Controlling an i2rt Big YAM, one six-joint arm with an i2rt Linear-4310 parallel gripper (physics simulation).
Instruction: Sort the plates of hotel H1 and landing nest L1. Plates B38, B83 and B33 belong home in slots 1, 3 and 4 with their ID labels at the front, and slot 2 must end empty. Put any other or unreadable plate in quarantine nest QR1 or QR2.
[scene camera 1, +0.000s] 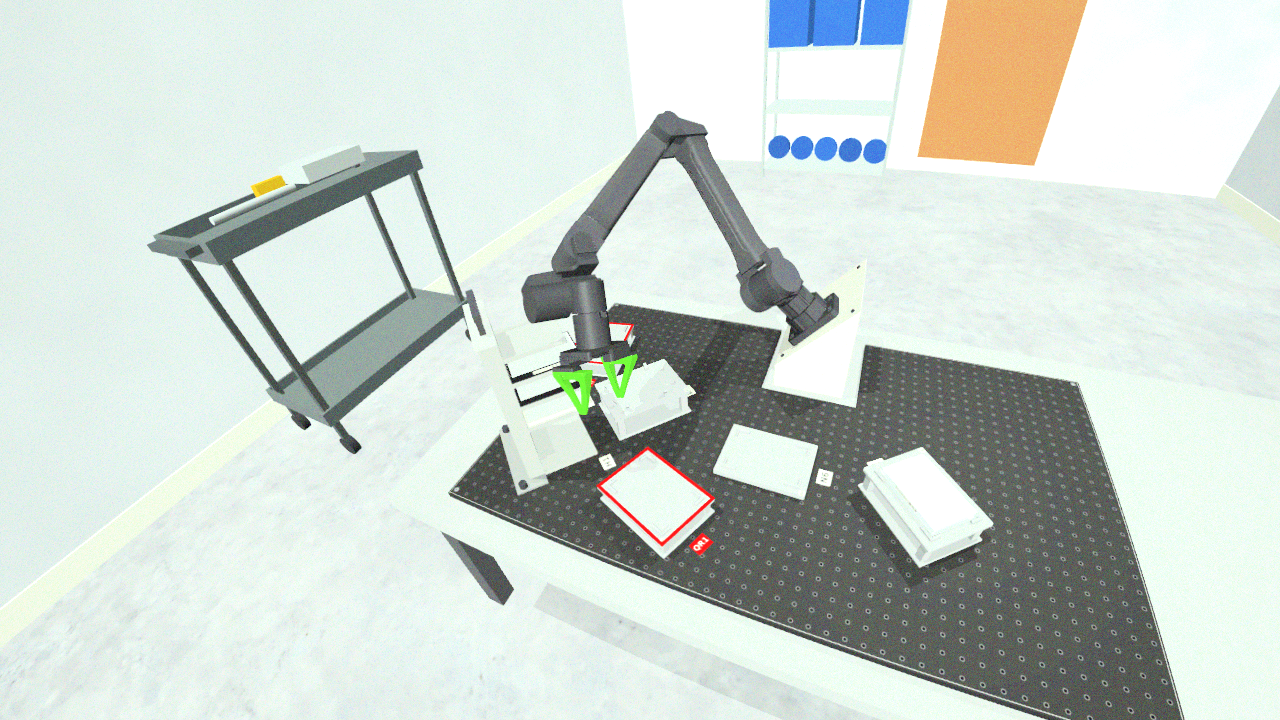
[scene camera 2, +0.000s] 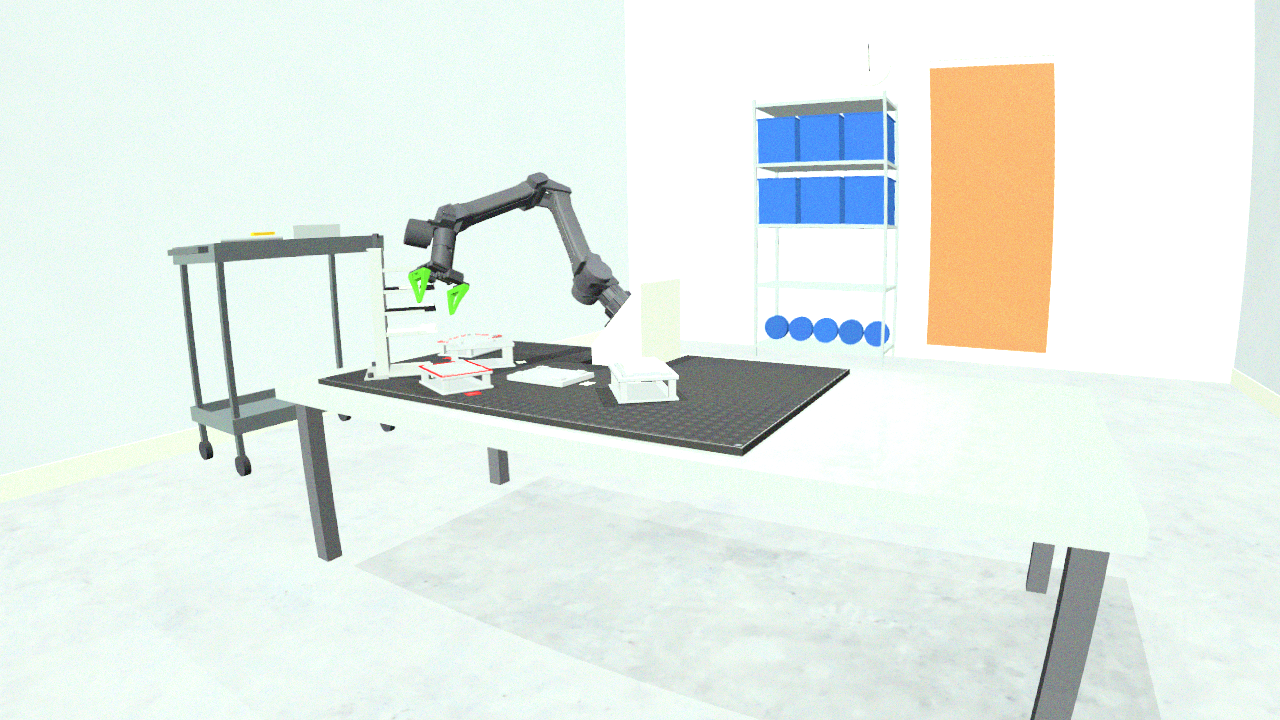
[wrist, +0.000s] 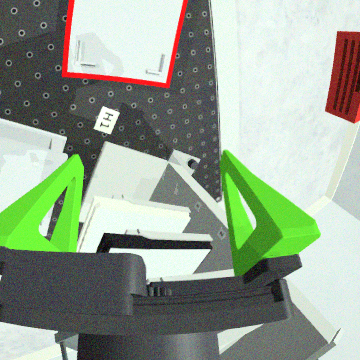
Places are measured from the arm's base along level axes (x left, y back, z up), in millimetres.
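Pixels of known places: gripper, fingertip midpoint: (scene camera 1: 602, 405) (scene camera 2: 435, 308) (wrist: 149, 157); arm's base, link origin: (scene camera 1: 816, 321) (scene camera 2: 628, 314).
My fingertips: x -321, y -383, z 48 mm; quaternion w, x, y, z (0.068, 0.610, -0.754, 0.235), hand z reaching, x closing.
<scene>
For each thing: its top centre in the pictures, then the offset to it from my fingertips. "spot": a spot on its surface instead.
- Quarantine nest QR1, top centre: (wrist: 132, 2) (scene camera 1: 653, 490) (scene camera 2: 454, 365) dx +97, dy -58, dz -120 mm
- red-rimmed nest, surface spot: (scene camera 1: 620, 335) spot: dx -125, dy +353, dz -126 mm
- raised white nest, surface spot: (scene camera 1: 926, 501) spot: dx +517, dy +10, dz -102 mm
- flat white pad, surface spot: (scene camera 1: 767, 461) (scene camera 2: 549, 374) spot: dx +268, dy +76, dz -154 mm
My gripper (scene camera 1: 602, 403) (scene camera 2: 436, 307) (wrist: 149, 157) is open, with nothing between its fingers. It hangs beside the open side of hotel H1 (scene camera 1: 512, 402) (scene camera 2: 377, 313) (wrist: 187, 190), a white upright rack with several shelves. Dark-edged plates or shelves show in its middle; I cannot read any ID label or tell the slot numbers. Quarantine nest QR1 (scene camera 1: 655, 497) (scene camera 2: 455, 368) (wrist: 125, 40) has a red rim and shows no plate. The other red-rimmed nest (scene camera 1: 620, 335) stands behind the hotel, partly hidden. A raised white nest (scene camera 1: 926, 501) (scene camera 2: 643, 371) at the right carries a white slab; its label does not show.
A white raised stand (scene camera 1: 644, 398) (wrist: 30, 155) stands close beside the hotel. A flat white pad (scene camera 1: 767, 461) (scene camera 2: 550, 375) lies between QR1 and the right nest. The arm's slanted base bracket (scene camera 1: 819, 367) stands behind. A grey cart (scene camera 1: 313, 210) (scene camera 2: 286, 246) is left of the table.
</scene>
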